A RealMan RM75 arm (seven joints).
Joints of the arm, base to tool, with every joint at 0 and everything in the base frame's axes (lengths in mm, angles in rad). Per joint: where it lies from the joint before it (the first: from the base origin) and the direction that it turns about. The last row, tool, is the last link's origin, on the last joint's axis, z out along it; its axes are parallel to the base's.
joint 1: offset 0 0 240.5 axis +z
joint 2: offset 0 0 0 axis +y
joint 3: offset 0 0 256 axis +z
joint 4: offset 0 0 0 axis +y
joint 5: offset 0 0 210 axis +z
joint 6: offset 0 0 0 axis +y
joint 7: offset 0 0 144 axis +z
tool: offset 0 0 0
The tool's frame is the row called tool.
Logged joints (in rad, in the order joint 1, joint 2, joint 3, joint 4, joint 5, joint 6, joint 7), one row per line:
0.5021, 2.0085, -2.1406, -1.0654, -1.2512, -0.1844, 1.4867
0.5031, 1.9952, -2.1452, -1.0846, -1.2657, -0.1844, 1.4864
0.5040, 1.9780, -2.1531, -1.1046, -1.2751, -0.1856, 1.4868
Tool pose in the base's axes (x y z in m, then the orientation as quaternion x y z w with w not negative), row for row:
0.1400, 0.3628, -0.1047, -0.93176, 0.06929, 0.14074, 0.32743
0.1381, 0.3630, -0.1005, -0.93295, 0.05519, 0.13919, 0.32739
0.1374, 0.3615, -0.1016, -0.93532, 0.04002, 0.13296, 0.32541
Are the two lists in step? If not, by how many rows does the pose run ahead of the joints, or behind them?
The pose runs 1 row ahead of the joints: the pose in row i belongs to the joints in row i + 1.
